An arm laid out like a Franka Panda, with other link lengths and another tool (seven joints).
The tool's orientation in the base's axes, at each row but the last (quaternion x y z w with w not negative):
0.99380 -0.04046 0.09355 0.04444
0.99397 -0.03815 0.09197 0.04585
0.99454 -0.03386 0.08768 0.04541
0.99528 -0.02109 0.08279 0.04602
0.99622 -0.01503 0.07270 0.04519
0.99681 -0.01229 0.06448 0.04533
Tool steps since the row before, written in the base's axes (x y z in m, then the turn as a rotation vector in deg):
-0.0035 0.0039 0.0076 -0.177 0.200 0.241
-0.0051 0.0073 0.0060 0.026 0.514 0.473
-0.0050 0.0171 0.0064 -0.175 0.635 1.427
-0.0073 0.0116 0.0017 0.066 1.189 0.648
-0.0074 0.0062 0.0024 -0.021 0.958 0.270
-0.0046 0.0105 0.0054 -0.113 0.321 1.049
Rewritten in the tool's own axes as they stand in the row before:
-0.0023 -0.0029 -0.0084 -0.142 -0.163 -0.287
-0.0044 -0.0063 -0.0075 0.079 -0.473 -0.509
-0.0048 -0.0161 -0.0088 0.044 -0.497 -1.490
-0.0073 -0.0110 -0.0040 0.132 -1.129 -0.739
-0.0071 -0.0057 -0.0040 -0.004 -0.929 -0.357
-0.0041 -0.0098 -0.0069 0.018 -0.223 -1.080

